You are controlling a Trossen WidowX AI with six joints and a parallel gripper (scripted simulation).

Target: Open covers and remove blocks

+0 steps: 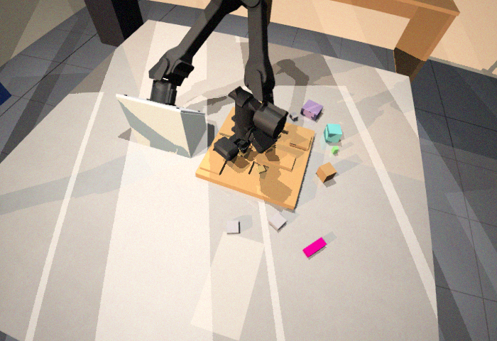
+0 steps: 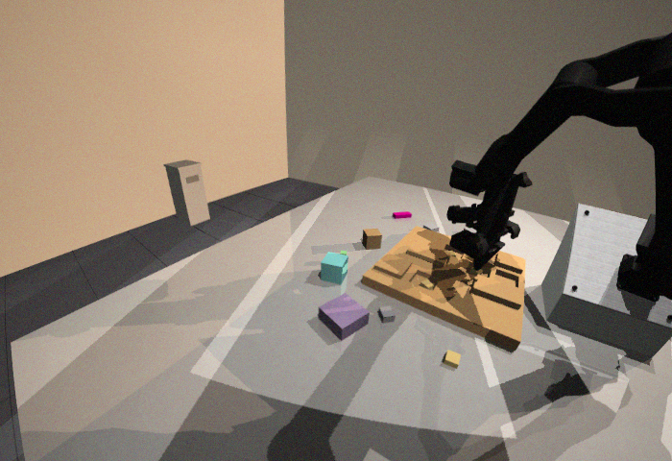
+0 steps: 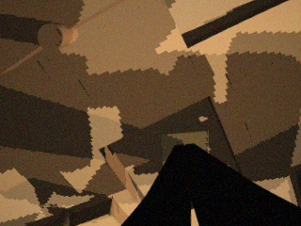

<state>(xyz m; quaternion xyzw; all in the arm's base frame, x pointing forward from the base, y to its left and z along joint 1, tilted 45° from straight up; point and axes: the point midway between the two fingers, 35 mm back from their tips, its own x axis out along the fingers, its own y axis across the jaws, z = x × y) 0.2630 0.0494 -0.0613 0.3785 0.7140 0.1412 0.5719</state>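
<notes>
The puzzle board is 4 cm ahead of my gripper tip and 2 cm to the left of it. The rest, counted from my gripper tip: grey tile (23 cm to the right, 6 cm ahead, 1 cm below); then brown cube (26 cm ahead, 3 cm to the left); then small grey cube (23 cm to the left, 11 cm ahead, 1 cm below).
</notes>
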